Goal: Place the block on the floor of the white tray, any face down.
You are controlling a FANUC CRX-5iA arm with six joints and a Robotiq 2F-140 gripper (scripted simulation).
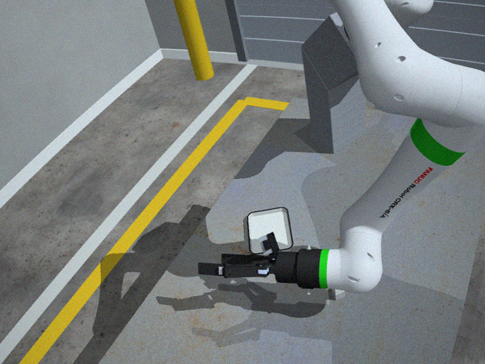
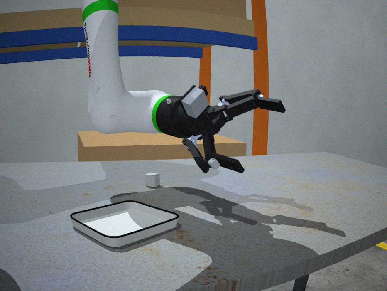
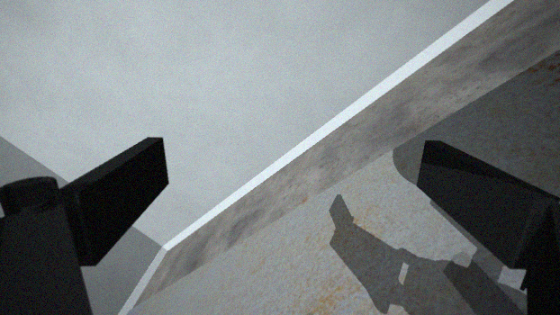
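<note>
The small block is 150 mm behind my hand, 260 mm to the left of it and 140 mm below it. Round my hand: white tray: 240 mm behind, 20 mm to the right, 140 mm below.
</note>
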